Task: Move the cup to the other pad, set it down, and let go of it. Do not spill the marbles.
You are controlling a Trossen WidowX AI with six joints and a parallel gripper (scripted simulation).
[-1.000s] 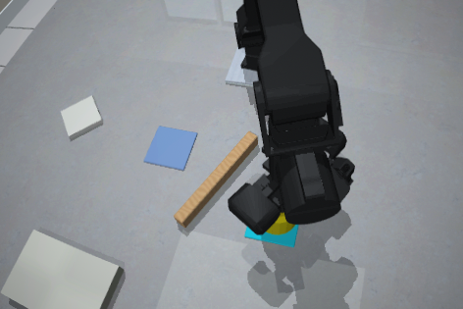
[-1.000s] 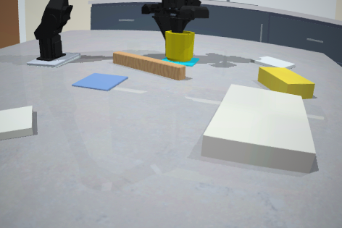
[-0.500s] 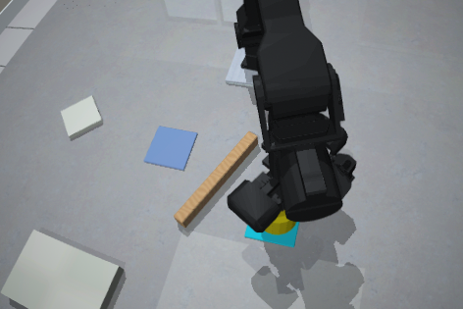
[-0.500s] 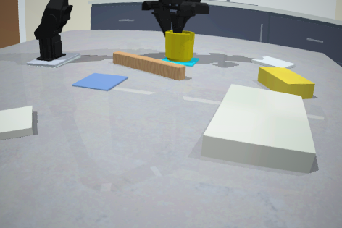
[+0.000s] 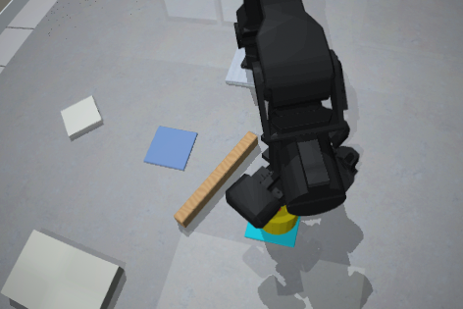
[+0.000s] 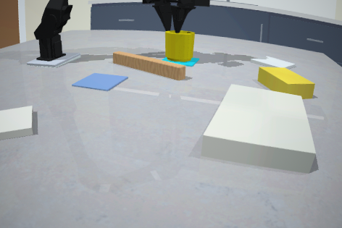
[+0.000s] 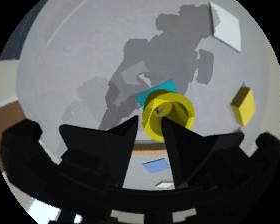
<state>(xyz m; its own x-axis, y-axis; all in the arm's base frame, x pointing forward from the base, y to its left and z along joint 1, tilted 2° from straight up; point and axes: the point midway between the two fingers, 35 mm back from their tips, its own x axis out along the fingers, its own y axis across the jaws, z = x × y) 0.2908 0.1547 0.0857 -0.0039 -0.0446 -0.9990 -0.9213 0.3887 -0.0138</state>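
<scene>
Now: gripper tip 2 cm short of the yellow cup, 1 cm to the left of it and 3 cm above it. Also, from my gripper tip: wooden bar (1 cm behind, 12 cm to the right, 7 cm below); then blue pad (4 cm behind, 24 cm to the right, 8 cm below); then cyan pad (3 cm ahead, 1 cm to the right, 8 cm below).
</scene>
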